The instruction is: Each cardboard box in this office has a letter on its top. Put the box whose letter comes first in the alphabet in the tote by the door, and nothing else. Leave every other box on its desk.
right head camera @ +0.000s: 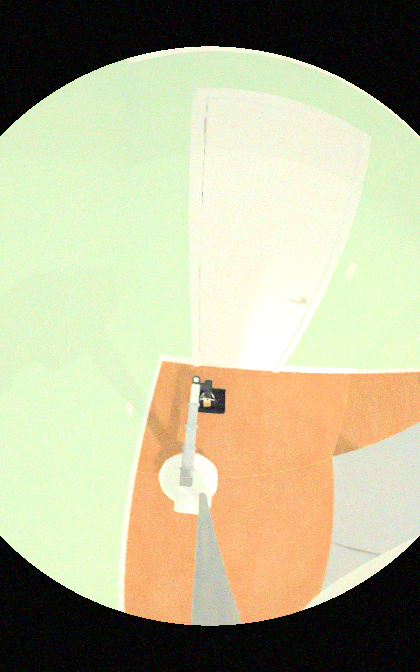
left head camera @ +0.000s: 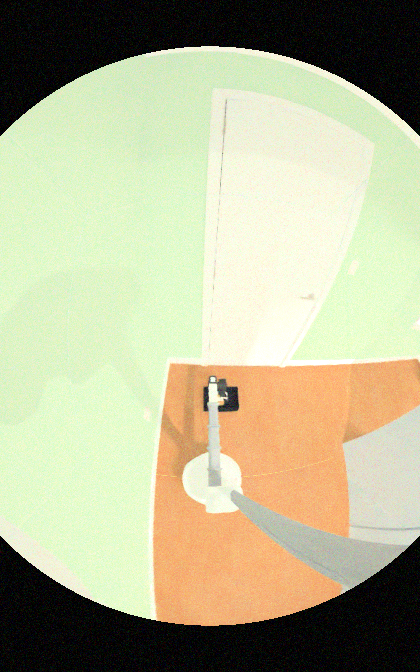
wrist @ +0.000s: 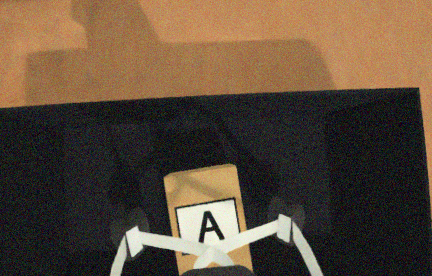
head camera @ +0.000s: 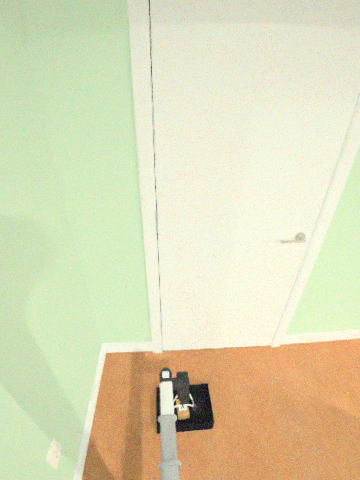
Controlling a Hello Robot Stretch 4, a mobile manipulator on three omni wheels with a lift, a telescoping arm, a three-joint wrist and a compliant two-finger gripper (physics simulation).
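Places are measured from the robot's base along level axes (x ahead, y left, z up), in centimetres.
Pixels of known places: gripper, between the fingertips: (wrist: 208,218) (head camera: 182,409).
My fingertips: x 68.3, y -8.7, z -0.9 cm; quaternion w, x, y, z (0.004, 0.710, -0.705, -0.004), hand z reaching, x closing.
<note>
Behind a point stands the place of what it marks.
The cardboard box (head camera: 184,414) @(x 64.6, y -9.3, z 2.6 cm) (right head camera: 207,403) (wrist: 202,186) @(x 71.8, y -8.4, z 2.6 cm) has a white label with a black letter A on its top. It is inside the black tote (head camera: 203,419) @(x 63.0, y -19.9, z -2.5 cm) (left head camera: 232,406) (right head camera: 218,408) (wrist: 377,165) @(x 72.4, y -23.9, z 2.3 cm), which stands on the floor in front of the door. My gripper (head camera: 183,403) @(x 68.3, y -8.7, z -0.9 cm) (wrist: 208,218) @(x 68.3, y -8.7, z -0.9 cm) points down over the tote. Its fingers are open, one on each side of the box, with a visible gap between each fingertip and the box in the wrist view. The near end of the box is hidden by the gripper body. The other boxes and desks do not show.
The white door (head camera: 225,175) @(x 106.1, y -27.4, z 120.5 cm) (left head camera: 265,225) (right head camera: 255,225) stands beyond the tote. A green wall (head camera: 75,175) @(x 109.6, y 34.2, z 120.3 cm) runs close along the left of the arm (head camera: 169,440) @(x 42.2, y -0.4, z 40.4 cm). A large grey surface (left head camera: 385,480) (right head camera: 375,500) is at the right.
</note>
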